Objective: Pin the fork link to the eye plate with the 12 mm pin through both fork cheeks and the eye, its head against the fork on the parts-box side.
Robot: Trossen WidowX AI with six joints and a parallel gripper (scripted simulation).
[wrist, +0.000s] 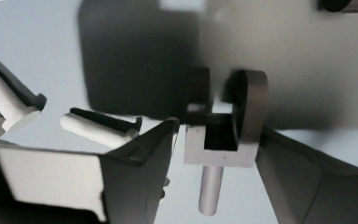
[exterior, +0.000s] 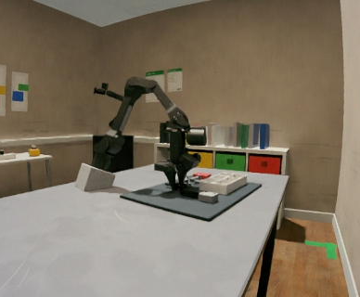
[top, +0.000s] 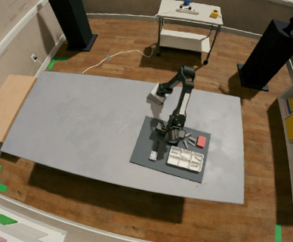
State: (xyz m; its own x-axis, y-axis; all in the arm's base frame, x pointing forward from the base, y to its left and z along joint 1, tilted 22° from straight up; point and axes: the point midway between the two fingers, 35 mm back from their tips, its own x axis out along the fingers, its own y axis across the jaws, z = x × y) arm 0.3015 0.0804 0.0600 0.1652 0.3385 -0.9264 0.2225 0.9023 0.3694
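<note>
Right now the fork link is 3 cm below my hand. From my hand the other things lie so: eye plate: 7 cm ahead, 7 cm to the right, 3 cm below; then mat: 8 cm ahead, 3 cm to the left, 5 cm below; then headed pin: 5 cm ahead, 12 cm to the left, 3 cm below.
</note>
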